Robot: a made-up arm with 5 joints.
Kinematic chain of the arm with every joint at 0, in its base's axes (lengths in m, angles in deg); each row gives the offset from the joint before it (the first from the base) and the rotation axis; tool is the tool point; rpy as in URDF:
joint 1: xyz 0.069 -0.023 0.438 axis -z
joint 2: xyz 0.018 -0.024 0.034 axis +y
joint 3: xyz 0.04 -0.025 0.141 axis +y
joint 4: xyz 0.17 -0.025 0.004 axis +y
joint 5: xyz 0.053 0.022 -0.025 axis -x
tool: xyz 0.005 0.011 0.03 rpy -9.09 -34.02 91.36
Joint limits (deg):
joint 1: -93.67..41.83
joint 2: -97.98..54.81
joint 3: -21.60..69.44
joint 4: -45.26..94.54
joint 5: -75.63..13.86
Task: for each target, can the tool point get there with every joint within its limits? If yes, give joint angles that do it. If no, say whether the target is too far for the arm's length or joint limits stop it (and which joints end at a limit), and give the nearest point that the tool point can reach.
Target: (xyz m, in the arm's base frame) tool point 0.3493 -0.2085 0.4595
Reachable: yes | joints 21.00 32.86 -1.72 -6.59 -60.67
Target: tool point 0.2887 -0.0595 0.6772
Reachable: yes | joints -5.26 -22.60 15.77 -24.02 -28.13
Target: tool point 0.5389 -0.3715 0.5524
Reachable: no: too far | nearest point 0.3638 -0.2416 0.5215 | short by 0.220 m
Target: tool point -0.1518 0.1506 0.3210
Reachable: no: joint limits stop it (at a limit: joint 1, joint 5) | nearest point 0.0911 0.1662 0.3210 | short by 0.243 m
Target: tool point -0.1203 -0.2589 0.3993
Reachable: no: joint limits stop it (at a limit: joint 1, joint 5) | nearest point 0.0289 -0.0922 0.3993 | short by 0.224 m
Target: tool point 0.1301 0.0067 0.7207
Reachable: yes | joints -72.28 -59.55 -3.77 80.86 -15.01
